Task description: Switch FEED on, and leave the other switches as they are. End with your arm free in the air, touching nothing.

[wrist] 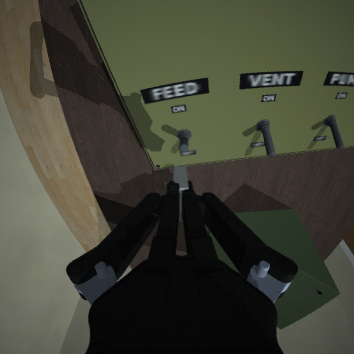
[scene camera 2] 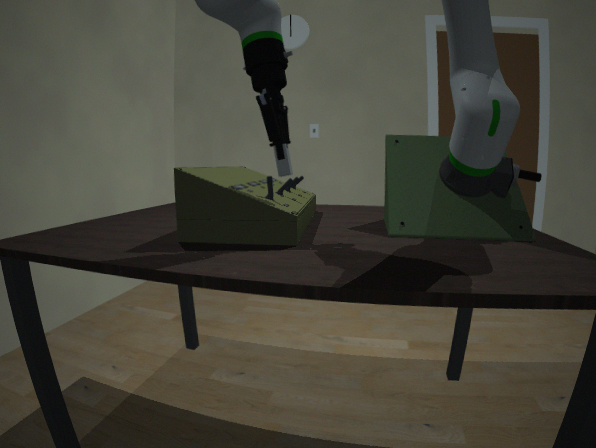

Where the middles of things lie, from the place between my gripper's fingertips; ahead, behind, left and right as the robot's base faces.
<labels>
I see my gripper 160 mm to the left of the olive switch box (scene camera 2: pixel 231 205), 150 mm short of it and 60 mm above it.
</labels>
